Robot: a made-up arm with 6 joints. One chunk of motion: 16 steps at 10 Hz.
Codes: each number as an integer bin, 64 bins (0 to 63) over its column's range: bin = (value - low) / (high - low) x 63, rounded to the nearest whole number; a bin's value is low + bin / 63 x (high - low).
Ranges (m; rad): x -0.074..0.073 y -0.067..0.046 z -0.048..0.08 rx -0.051..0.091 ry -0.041..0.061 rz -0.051..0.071
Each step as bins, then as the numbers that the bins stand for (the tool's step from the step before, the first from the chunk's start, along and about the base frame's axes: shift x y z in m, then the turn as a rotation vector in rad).
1 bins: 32 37 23 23 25 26
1 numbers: 0.00067 -0.00063 -0.00127 0.00084 -0.00052 -0.00065
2 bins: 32 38 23 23 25 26
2 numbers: 0.00067 0.00116 -0.00127 0.00084 -0.00052 -0.00065
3 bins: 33 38 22 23 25 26
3 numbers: 0.00300 0.00116 -0.00330 0.00084 -0.00052 -0.00065
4 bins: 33 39 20 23 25 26
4 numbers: 0.00300 0.00295 -0.00737 0.00084 -0.00052 -0.00065
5 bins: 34 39 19 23 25 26
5 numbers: 0.00533 0.00295 -0.00940 0.00084 -0.00052 -0.00065
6 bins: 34 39 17 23 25 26
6 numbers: 0.00533 0.00295 -0.01346 0.00084 -0.00052 -0.00065
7 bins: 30 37 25 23 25 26
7 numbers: -0.00400 -0.00063 0.00279 0.00084 -0.00052 -0.00065
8 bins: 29 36 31 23 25 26
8 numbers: -0.00633 -0.00243 0.01498 0.00084 -0.00052 -0.00065
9 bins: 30 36 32 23 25 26
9 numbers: -0.00400 -0.00243 0.01702 0.00084 -0.00052 -0.00065
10 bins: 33 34 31 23 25 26
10 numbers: 0.00300 -0.00602 0.01498 0.00084 -0.00052 -0.00065
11 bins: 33 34 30 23 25 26
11 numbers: 0.00300 -0.00602 0.01295 0.00084 -0.00052 -0.00065
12 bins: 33 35 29 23 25 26
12 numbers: 0.00300 -0.00422 0.01092 0.00084 -0.00052 -0.00065
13 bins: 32 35 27 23 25 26
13 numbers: 0.00067 -0.00422 0.00686 0.00084 -0.00052 -0.00065
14 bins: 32 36 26 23 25 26
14 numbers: 0.00067 -0.00243 0.00483 0.00084 -0.00052 -0.00065
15 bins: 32 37 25 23 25 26
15 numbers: 0.00067 -0.00063 0.00279 0.00084 -0.00052 -0.00065
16 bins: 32 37 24 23 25 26
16 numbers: 0.00067 -0.00063 0.00076 0.00084 -0.00052 -0.00065
